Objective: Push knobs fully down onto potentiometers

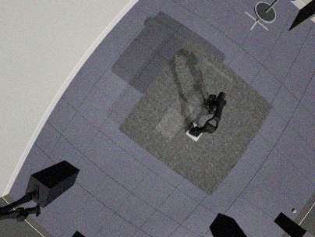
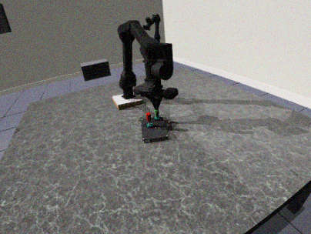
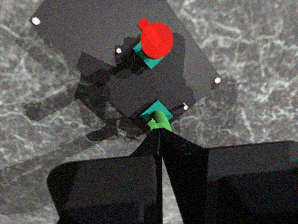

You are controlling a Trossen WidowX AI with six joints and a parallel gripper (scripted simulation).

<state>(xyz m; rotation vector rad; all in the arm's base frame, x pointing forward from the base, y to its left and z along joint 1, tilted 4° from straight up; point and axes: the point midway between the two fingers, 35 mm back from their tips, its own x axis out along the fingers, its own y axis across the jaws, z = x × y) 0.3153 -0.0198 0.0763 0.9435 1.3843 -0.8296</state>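
Right now my gripper tip is 10 mm above the green knob. Round my gripper tip: red knob: 60 mm to the right, 30 mm ahead.
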